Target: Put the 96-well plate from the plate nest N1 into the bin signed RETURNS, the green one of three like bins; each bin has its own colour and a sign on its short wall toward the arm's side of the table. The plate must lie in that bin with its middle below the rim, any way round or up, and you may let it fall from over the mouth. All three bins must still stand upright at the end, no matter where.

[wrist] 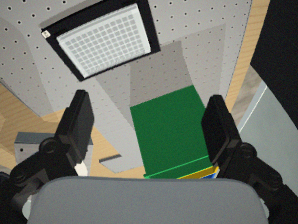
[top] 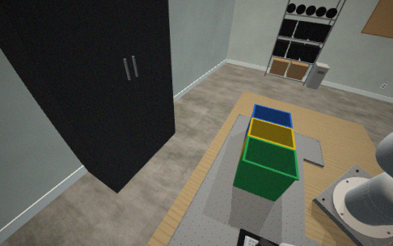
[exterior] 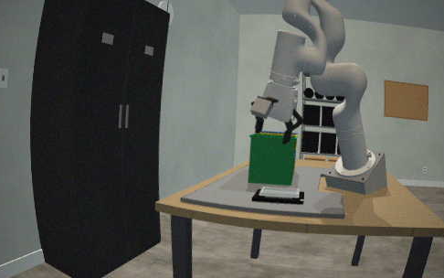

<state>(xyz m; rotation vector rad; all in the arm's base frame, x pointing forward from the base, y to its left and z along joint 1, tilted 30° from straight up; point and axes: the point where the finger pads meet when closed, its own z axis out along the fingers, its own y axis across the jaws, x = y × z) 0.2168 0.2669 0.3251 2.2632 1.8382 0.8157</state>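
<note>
The white 96-well plate lies 19 cm below my hand, 6 cm to the right of it and 2 cm behind it. The rest, counted from my hand: black plate nest 20 cm below, 6 cm to the right, 2 cm behind; yellow bin 43 cm to the right, 13 cm ahead, 11 cm below; green bin 30 cm to the right, 11 cm below, 10 cm ahead.
</note>
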